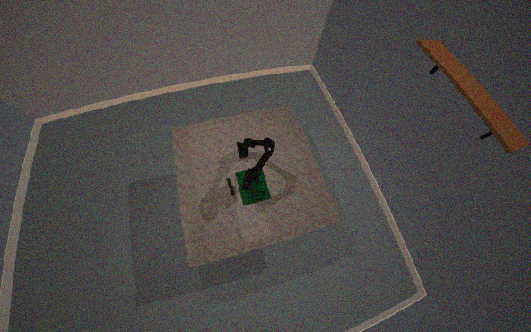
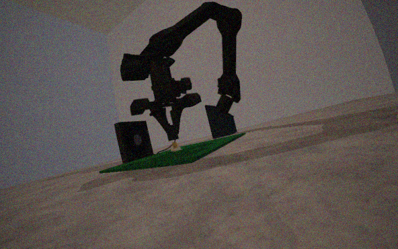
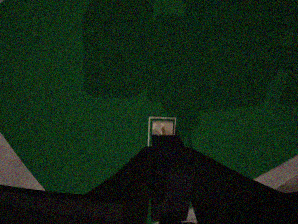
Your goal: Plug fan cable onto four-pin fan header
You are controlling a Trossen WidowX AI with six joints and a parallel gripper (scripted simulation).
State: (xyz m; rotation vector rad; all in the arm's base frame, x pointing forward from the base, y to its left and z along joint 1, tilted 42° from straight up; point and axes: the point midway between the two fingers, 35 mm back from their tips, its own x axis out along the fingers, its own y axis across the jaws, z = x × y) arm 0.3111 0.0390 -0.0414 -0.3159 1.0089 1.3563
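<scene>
My gripper tip is now 10 mm to the left of the fan plug and 10 mm below it. From my gripper tip the other things lie so: green board (60 mm below, 30 mm to the left, 20 mm ahead); then black fan (150 mm to the right, 10 mm ahead, 10 mm above); then four-pin fan header (40 mm below, 10 mm to the right).
</scene>
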